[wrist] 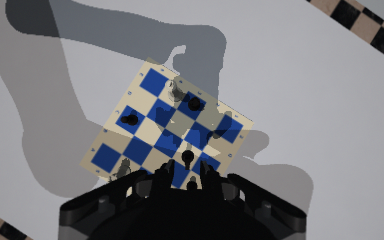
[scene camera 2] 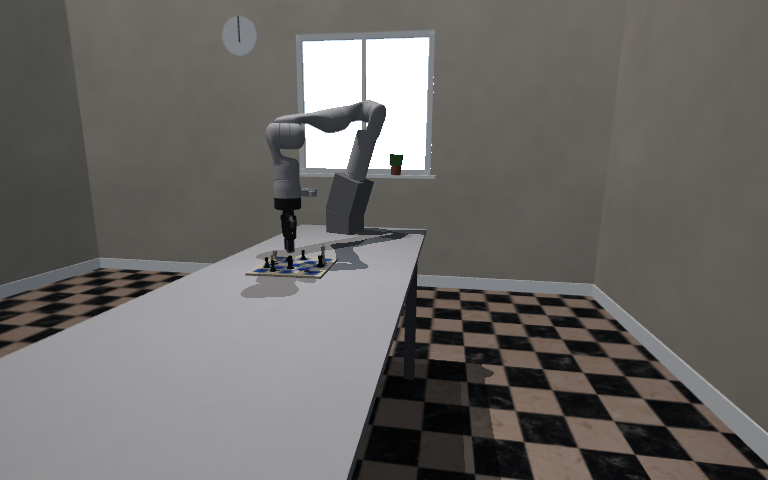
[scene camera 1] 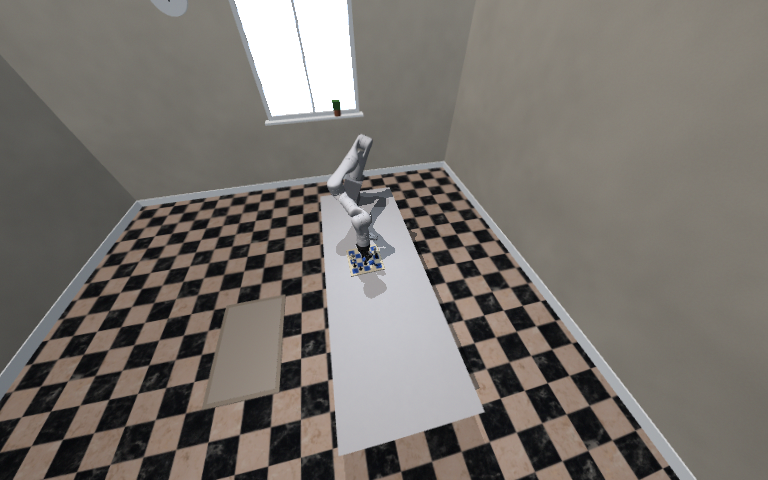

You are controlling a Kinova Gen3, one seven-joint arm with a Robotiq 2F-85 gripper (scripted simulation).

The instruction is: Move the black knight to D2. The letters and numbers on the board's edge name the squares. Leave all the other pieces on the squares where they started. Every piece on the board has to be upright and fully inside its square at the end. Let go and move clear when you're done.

Scene:
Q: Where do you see a chessboard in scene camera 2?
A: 307, 268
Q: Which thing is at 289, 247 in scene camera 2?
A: The gripper.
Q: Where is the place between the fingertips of the gripper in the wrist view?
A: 187, 167

